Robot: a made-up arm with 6 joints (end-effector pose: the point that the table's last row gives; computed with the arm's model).
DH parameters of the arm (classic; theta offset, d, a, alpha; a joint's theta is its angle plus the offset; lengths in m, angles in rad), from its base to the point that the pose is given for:
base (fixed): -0.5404 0 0.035 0
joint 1: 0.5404 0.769 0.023 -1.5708
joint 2: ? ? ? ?
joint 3: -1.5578 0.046 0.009 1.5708
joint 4: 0 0.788 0.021 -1.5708
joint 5: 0 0.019 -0.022 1.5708
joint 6: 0 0.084 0.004 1.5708
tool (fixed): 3.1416 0.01 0 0
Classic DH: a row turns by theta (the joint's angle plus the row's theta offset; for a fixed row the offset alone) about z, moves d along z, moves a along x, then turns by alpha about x.
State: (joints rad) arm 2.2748 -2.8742 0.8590 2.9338 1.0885 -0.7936
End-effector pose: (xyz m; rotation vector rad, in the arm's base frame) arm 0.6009 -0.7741 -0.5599 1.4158 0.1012 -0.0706
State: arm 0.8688 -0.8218 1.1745 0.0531 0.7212 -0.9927
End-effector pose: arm -0.2109 -0.2114 2.1849 0.5331 -0.8664 2.4714
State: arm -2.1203 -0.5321 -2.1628 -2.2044 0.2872 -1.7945
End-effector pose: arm 0.4951 0.6938 0.7757 1.2772 1.2750 1.7493
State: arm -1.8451 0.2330 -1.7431 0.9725 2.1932 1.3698
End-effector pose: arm 0.3025 0.4445 1.7638 0.1949 -1.8368 0.7854
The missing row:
joint 2: 1.5578 0 -0.9261 0
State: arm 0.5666 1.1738 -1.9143 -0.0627 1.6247 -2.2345
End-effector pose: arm 0.3415 0.2528 1.8191 -0.9640 -0.3042 1.6984
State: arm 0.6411 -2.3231 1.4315 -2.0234 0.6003 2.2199
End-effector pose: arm -1.0126 -0.8156 0.6799 0.0487 1.6827 -0.5488
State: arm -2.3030 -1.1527 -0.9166 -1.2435 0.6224 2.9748
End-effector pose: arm 1.1176 1.1800 0.7645 0.5824 0.2926 2.8996
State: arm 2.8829 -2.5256 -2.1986 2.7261 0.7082 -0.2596
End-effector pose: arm -0.3364 0.0142 0.0656 1.5297 2.1908 -1.3922
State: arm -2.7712 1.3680 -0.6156 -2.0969 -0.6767 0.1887
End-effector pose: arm -1.3703 -0.6468 1.5558 -0.1370 0.7762 -0.6793
